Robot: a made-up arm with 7 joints. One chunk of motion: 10 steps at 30 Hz.
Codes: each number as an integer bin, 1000 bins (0 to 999) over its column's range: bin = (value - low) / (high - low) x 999, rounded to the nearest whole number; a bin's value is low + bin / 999 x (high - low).
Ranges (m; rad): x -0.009..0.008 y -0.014..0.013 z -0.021..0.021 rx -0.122..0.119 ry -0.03..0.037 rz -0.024..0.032
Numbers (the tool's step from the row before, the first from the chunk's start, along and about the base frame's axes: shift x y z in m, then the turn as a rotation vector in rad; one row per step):
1: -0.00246 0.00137 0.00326 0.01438 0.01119 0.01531
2: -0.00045 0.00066 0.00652 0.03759 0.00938 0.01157
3: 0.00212 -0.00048 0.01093 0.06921 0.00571 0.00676
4: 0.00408 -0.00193 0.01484 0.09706 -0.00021 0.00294
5: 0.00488 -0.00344 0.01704 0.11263 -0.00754 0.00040
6: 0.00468 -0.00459 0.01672 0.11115 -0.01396 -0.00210
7: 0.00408 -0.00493 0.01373 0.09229 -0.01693 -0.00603
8: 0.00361 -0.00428 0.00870 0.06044 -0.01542 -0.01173
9: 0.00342 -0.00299 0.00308 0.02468 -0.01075 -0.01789
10: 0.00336 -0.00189 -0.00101 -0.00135 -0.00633 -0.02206
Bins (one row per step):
1: 384 569 577 565 614 701
2: 502 542 655 662 587 635
3: 653 500 759 793 532 549
4: 769 447 852 908 444 481
5: 816 391 905 973 335 435
6: 804 348 897 966 239 391
7: 769 336 826 888 195 321
8: 741 360 706 756 217 219
9: 730 407 573 608 287 109
10: 726 448 475 500 353 35

